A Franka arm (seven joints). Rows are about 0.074 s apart.
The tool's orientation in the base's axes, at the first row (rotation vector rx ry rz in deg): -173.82 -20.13 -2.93
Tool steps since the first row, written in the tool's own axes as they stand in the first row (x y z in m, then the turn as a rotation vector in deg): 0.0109 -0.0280 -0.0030 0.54 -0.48 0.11; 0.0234 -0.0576 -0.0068 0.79 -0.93 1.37; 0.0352 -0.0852 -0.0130 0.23 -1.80 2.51; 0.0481 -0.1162 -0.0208 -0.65 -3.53 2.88; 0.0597 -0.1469 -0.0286 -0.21 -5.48 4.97; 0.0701 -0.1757 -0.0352 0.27 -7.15 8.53; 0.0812 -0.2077 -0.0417 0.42 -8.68 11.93; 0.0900 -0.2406 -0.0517 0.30 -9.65 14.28
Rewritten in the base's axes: 0.0041 0.0294 0.0058 0.42 0.60 -0.05; 0.0094 0.0605 0.0125 0.59 1.20 -1.25; 0.0144 0.0894 0.0215 -0.13 2.02 -2.34; 0.0197 0.1217 0.0324 -1.38 3.54 -2.60; 0.0237 0.1534 0.0432 -1.35 5.72 -4.50; 0.0271 0.1831 0.0526 -1.18 7.77 -7.89; 0.0304 0.2161 0.0622 -1.31 9.59 -11.14; 0.0312 0.2491 0.0752 -1.59 10.72 -13.41
